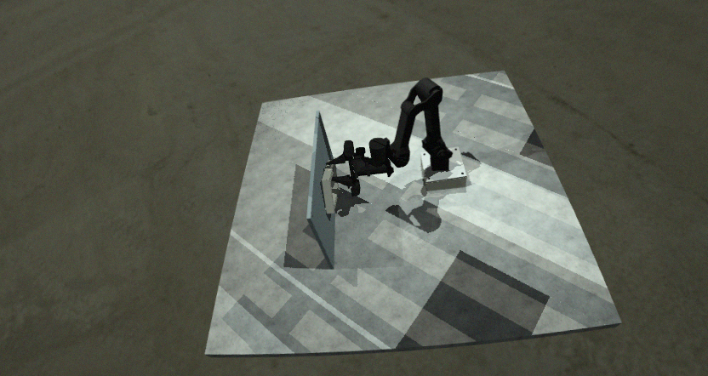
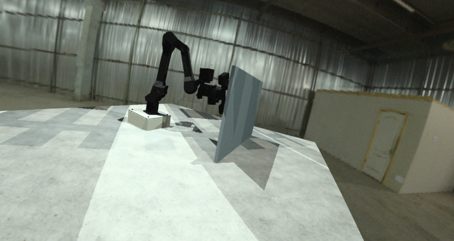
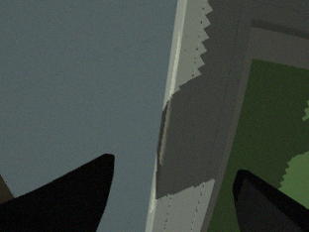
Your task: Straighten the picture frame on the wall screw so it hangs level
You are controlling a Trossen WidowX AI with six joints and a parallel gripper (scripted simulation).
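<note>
My gripper tip is 3 cm to the right of the picture frame and 5 cm above it. The rest, counted from my gripper tip: grey-blue wall panel: 1 cm ahead, 3 cm to the left, 6 cm below.
</note>
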